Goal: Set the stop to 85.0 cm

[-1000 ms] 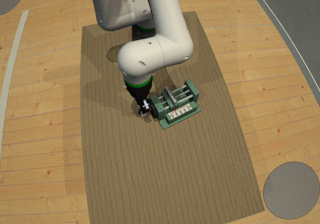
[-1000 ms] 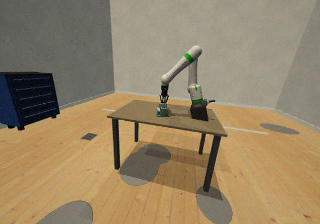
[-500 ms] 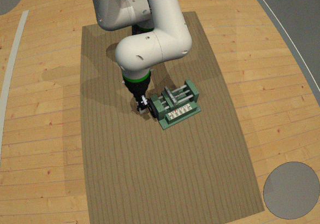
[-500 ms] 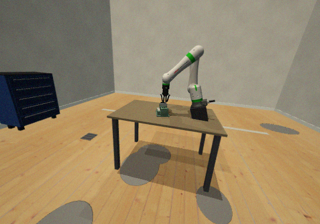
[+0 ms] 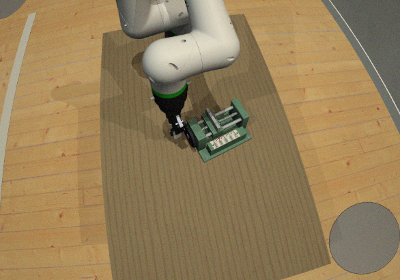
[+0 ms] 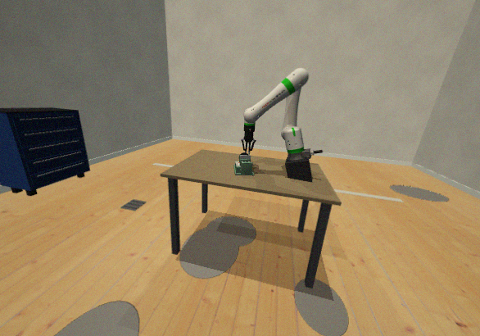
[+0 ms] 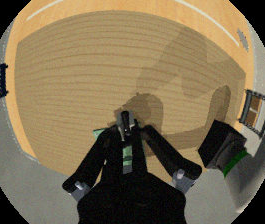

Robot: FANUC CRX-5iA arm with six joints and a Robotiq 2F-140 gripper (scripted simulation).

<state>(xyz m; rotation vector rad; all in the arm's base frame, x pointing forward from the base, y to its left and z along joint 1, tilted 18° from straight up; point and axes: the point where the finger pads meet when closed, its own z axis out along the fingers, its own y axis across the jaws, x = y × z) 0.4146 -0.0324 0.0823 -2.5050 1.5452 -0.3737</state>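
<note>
Now: the stop block 2 cm behind my hand and 13 cm to the left of it.
</note>
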